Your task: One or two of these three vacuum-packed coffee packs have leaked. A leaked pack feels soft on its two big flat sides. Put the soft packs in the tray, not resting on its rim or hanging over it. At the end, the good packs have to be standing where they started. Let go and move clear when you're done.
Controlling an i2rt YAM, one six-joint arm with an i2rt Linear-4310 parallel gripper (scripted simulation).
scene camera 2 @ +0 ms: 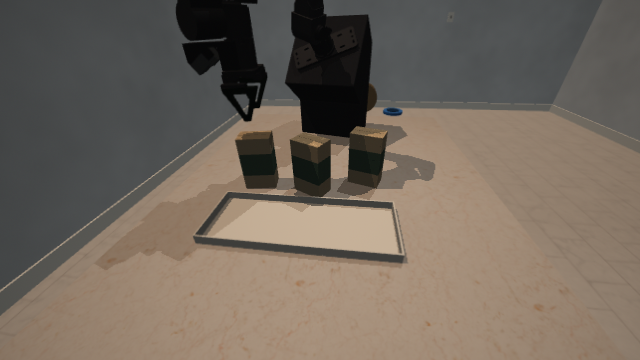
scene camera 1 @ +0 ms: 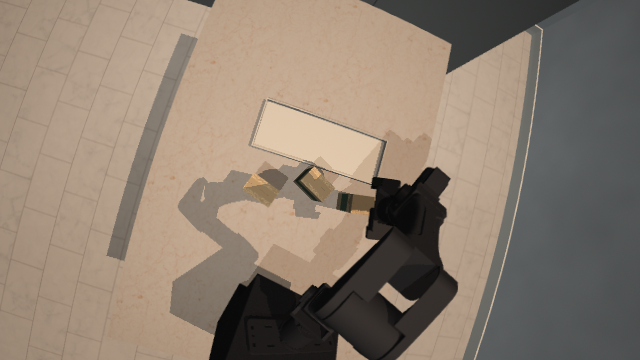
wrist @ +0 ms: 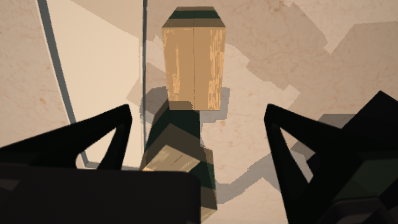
Labels:
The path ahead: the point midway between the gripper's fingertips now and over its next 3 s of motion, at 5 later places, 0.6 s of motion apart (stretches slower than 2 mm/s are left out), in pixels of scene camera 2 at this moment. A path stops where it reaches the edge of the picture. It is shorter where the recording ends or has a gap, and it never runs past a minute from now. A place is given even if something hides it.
My gripper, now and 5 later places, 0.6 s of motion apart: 252,114; 254,129; 253,132; 257,144; 256,148; 254,138

